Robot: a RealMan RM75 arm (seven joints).
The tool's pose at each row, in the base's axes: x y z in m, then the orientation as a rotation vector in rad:
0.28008, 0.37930, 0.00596, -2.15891, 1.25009, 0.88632
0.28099, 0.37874, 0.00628, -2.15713, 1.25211, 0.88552
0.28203, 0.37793, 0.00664, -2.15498, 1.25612, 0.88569
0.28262, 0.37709, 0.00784, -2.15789, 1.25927, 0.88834
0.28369, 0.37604, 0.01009, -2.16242, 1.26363, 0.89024
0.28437, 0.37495, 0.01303, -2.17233, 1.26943, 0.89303
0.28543, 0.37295, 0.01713, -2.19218, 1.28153, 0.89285
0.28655, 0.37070, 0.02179, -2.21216, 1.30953, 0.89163
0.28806, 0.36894, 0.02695, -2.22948, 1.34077, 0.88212
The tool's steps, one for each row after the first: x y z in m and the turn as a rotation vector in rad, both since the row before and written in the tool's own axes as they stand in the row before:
0.00042, -0.00057, -0.00086, 0.00158, 0.00011, 0.00141
0.00058, -0.00058, -0.00110, 0.00114, 0.00019, 0.00313
-0.00019, -0.00024, -0.00155, -0.00384, 0.00158, 0.00262
-0.00067, -0.00065, -0.00254, -0.00469, 0.00325, 0.00309
-0.00129, -0.00033, -0.00292, -0.00919, 0.00637, 0.00374
-0.00145, -0.00029, -0.00444, -0.01522, 0.01546, 0.00633
-0.00162, -0.00018, -0.00504, -0.01630, 0.02153, 0.01727
-0.00203, -0.00066, -0.00524, -0.01031, 0.02472, 0.01778

